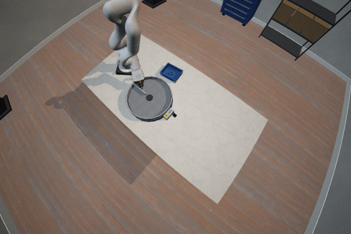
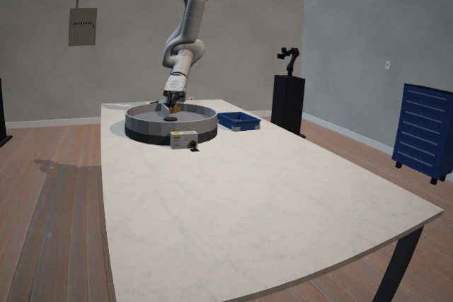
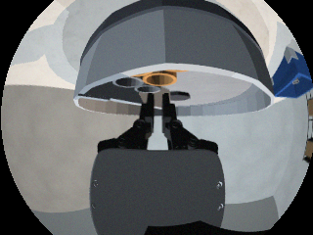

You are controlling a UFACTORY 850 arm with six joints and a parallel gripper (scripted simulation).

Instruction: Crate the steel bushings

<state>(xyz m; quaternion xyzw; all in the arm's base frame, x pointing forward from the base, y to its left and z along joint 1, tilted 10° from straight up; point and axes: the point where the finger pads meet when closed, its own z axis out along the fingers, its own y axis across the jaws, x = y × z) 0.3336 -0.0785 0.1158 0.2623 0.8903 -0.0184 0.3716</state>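
The blue crate is 33 cm to the left of my hand, 8 cm below it and 7 cm ahead of it. Round my hand: round grey turning table (13 cm ahead, 6 cm below, 2 cm to the right).
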